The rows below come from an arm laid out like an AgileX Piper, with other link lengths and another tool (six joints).
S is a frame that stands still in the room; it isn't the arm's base.
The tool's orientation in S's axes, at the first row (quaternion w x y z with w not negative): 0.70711, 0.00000, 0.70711, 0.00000
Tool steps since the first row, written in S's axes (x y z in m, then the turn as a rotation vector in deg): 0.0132, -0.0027, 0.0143, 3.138, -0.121, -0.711; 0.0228, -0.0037, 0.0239, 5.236, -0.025, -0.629; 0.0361, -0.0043, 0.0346, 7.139, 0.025, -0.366; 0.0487, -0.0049, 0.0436, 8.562, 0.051, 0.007; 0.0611, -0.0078, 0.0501, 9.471, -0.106, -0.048; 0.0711, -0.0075, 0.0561, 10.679, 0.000, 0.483
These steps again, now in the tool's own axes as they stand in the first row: -0.0143, -0.0027, 0.0132, 0.711, -0.121, 3.138; -0.0239, -0.0037, 0.0228, 0.629, -0.025, 5.236; -0.0346, -0.0043, 0.0361, 0.366, 0.025, 7.139; -0.0436, -0.0049, 0.0487, -0.007, 0.051, 8.562; -0.0501, -0.0078, 0.0611, 0.048, -0.106, 9.471; -0.0561, -0.0075, 0.0711, -0.483, 0.000, 10.679
